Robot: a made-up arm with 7 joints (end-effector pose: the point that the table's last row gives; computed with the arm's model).
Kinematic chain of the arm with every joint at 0, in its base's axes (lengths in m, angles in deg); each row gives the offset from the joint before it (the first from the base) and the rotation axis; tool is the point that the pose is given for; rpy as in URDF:
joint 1: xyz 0 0 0.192 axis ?
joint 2: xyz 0 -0.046 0.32 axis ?
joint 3: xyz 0 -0.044 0.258 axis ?
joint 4: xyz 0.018 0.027 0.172 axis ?
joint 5: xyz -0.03 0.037 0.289 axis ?
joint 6: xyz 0 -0.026 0.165 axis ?
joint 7: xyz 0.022 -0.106 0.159 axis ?
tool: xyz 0 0 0 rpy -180 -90 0
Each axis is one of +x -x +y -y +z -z.
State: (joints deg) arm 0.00 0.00 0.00 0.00 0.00 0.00 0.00
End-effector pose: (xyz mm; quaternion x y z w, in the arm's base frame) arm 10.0 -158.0 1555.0 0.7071 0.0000 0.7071 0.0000
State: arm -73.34 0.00 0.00 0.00 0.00 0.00 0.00
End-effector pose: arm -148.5 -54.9 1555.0 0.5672 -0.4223 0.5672 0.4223
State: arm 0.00 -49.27 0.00 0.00 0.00 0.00 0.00
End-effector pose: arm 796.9 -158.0 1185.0 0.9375 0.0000 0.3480 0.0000
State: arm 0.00 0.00 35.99 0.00 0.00 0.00 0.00
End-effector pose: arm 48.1 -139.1 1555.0 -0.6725 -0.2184 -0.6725 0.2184
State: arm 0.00 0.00 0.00 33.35 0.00 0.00 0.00
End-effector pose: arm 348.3 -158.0 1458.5 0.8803 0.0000 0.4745 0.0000
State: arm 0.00 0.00 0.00 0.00 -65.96 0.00 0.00
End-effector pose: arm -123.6 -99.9 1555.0 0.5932 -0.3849 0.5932 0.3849
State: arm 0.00 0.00 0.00 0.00 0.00 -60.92 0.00
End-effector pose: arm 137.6 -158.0 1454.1 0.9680 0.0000 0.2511 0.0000
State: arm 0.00 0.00 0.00 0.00 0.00 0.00 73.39
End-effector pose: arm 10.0 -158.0 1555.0 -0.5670 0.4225 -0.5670 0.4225
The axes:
joint 1: +z
joint 2: -y
joint 3: +z
joint 4: +y
joint 5: +z
joint 6: -y
joint 7: +x

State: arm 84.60 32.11 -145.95 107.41 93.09 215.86 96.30
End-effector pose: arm 345.5 -295.0 635.4 -0.6223 -0.2249 0.6942 0.2831
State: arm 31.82 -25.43 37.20 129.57 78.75 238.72 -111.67
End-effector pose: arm 7.6 199.2 580.8 0.4217 0.0746 0.4593 0.7782
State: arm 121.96 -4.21 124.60 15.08 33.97 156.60 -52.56
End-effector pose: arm -67.1 60.7 1250.1 -0.4869 0.0399 0.3138 0.8141
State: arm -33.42 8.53 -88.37 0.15 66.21 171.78 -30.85
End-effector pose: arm -213.4 -77.8 1229.5 -0.6929 0.1292 0.5038 0.4995
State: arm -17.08 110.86 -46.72 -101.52 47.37 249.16 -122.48
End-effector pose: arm -317.5 351.7 136.4 0.4551 -0.2537 0.0629 0.8512
